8 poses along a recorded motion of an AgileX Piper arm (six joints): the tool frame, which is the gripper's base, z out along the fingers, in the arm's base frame.
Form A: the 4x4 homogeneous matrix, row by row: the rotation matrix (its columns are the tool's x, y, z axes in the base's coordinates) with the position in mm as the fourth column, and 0 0 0 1 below. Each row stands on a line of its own.
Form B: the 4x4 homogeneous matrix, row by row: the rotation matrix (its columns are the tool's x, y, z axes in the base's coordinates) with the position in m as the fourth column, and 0 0 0 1 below. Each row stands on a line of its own. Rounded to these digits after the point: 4 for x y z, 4 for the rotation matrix.
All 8 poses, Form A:
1:
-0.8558 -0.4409 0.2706 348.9
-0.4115 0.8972 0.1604 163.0
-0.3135 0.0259 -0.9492 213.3
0 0 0 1
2:
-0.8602 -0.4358 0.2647 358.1
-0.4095 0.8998 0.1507 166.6
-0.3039 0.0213 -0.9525 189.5
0 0 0 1
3:
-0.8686 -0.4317 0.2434 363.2
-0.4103 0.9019 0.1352 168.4
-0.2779 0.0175 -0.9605 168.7
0 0 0 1
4:
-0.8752 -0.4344 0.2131 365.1
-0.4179 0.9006 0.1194 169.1
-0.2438 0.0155 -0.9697 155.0
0 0 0 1
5:
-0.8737 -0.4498 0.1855 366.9
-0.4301 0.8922 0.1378 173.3
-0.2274 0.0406 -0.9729 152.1
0 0 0 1
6:
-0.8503 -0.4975 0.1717 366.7
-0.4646 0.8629 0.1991 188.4
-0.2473 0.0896 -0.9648 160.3
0 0 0 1
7:
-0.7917 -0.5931 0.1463 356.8
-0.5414 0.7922 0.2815 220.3
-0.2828 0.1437 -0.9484 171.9
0 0 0 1
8:
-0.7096 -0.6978 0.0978 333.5
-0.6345 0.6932 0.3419 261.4
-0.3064 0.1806 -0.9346 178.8
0 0 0 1
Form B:
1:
-0.8558 -0.4409 0.2706 0.3489
-0.4115 0.8972 0.1604 0.1630
-0.3135 0.0259 -0.9492 0.2133
0 0 0 1

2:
-0.8602 -0.4358 0.2647 0.3581
-0.4095 0.8998 0.1507 0.1666
-0.3039 0.0213 -0.9525 0.1895
0 0 0 1

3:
-0.8686 -0.4317 0.2434 0.3632
-0.4103 0.9019 0.1352 0.1684
-0.2779 0.0175 -0.9605 0.1687
0 0 0 1

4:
-0.8752 -0.4344 0.2131 0.3651
-0.4179 0.9006 0.1194 0.1691
-0.2438 0.0155 -0.9697 0.1550
0 0 0 1

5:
-0.8737 -0.4498 0.1855 0.3669
-0.4301 0.8922 0.1378 0.1733
-0.2274 0.0406 -0.9729 0.1521
0 0 0 1

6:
-0.8503 -0.4975 0.1717 0.3667
-0.4646 0.8629 0.1991 0.1884
-0.2473 0.0896 -0.9648 0.1603
0 0 0 1

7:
-0.7917 -0.5931 0.1463 0.3568
-0.5414 0.7922 0.2815 0.2203
-0.2828 0.1437 -0.9484 0.1719
0 0 0 1

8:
-0.7096 -0.6978 0.0978 0.3335
-0.6345 0.6932 0.3419 0.2614
-0.3064 0.1806 -0.9346 0.1788
0 0 0 1

